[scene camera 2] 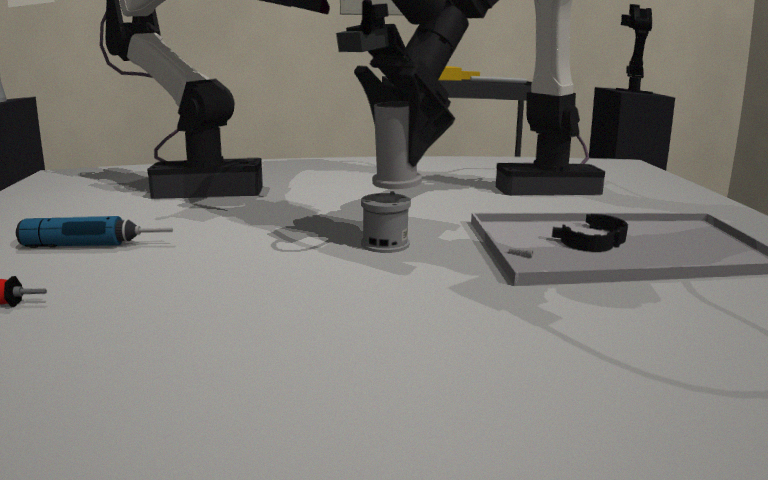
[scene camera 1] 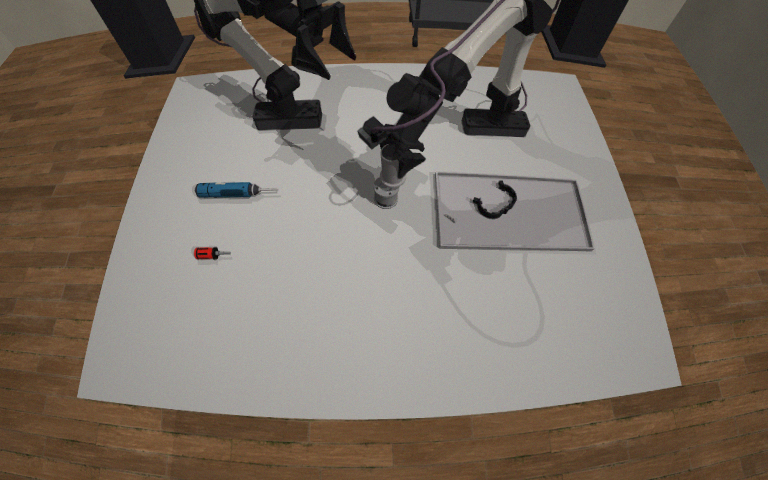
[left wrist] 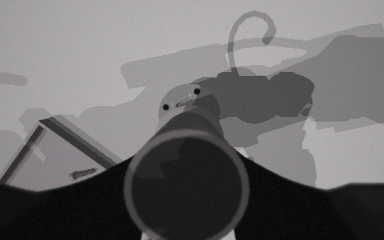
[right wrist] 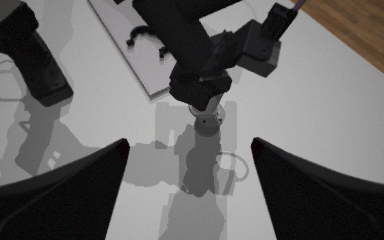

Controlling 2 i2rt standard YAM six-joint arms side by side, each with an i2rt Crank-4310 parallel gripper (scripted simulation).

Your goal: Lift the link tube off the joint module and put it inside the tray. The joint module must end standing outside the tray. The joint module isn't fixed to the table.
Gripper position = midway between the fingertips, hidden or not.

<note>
In view: my left gripper point(scene camera 2: 395, 161), my right gripper point(scene camera 1: 343, 67), a grey link tube point(scene camera 2: 394, 171), a joint module point(scene camera 2: 385, 224), a blue electric screwdriver point(scene camera 2: 104, 230) and a black clamp ring point(scene camera 2: 618, 228).
The grey link tube is seen too in scene camera 1 point(scene camera 1: 389, 174) and in the left wrist view point(left wrist: 187, 174). The joint module also shows in the left wrist view point(left wrist: 186, 94). The blue electric screwdriver is seen too in scene camera 1 point(scene camera 1: 231, 189). The left wrist view misses the blue electric screwdriver: it is out of frame. The right wrist view does not show the blue electric screwdriver: it is out of frame.
</note>
